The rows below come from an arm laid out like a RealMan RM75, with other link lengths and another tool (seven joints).
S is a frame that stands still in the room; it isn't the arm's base.
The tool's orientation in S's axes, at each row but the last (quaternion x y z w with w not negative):
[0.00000 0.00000 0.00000 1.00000]
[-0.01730 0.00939 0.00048 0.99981]
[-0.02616 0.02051 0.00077 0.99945]
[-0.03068 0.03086 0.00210 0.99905]
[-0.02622 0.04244 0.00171 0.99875]
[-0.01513 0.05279 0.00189 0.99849]
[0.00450 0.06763 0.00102 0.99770]
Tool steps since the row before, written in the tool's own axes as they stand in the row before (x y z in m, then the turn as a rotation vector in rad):
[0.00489 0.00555 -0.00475 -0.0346 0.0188 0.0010]
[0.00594 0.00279 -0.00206 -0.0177 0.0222 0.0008]
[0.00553 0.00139 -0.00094 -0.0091 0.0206 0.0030]
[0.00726 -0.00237 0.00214 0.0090 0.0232 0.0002]
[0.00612 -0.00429 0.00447 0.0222 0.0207 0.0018]
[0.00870 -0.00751 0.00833 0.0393 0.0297 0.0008]
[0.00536 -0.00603 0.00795 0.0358 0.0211 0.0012]
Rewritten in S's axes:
[0.00489 0.00555 -0.00475 -0.0346 0.0188 0.0010]
[0.00590 0.00272 -0.00227 -0.0177 0.0222 0.0004]
[0.00548 0.00134 -0.00124 -0.0090 0.0207 0.0023]
[0.00739 -0.00222 0.00183 0.0089 0.0232 -0.0018]
[0.00650 -0.00404 0.00415 0.0222 0.0208 -0.0012]
[0.00957 -0.00723 0.00759 0.0390 0.0298 -0.0042]
[0.00639 -0.00609 0.00710 0.0356 0.0212 -0.0034]

